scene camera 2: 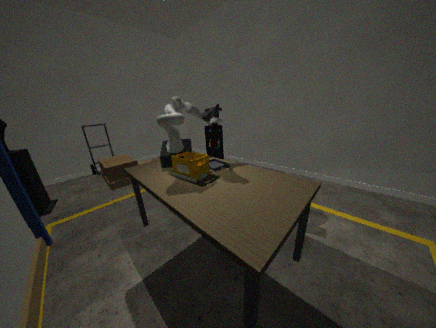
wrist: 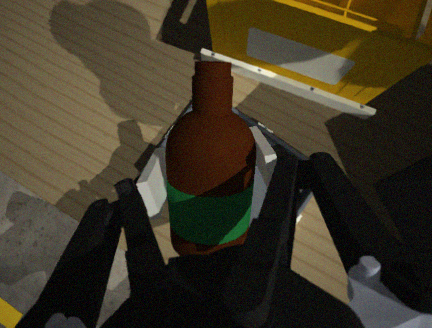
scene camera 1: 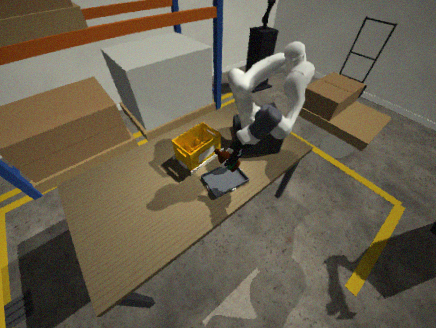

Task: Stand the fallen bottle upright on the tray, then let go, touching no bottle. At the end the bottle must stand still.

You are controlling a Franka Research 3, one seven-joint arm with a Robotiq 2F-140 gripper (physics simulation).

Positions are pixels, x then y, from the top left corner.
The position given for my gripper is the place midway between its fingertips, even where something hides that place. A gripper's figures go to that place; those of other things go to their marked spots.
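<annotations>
A brown bottle (wrist: 210,152) is 0.16 m from the lens, while my own gripper (wrist: 209,152) is 0.23 m from the lens.
</annotations>
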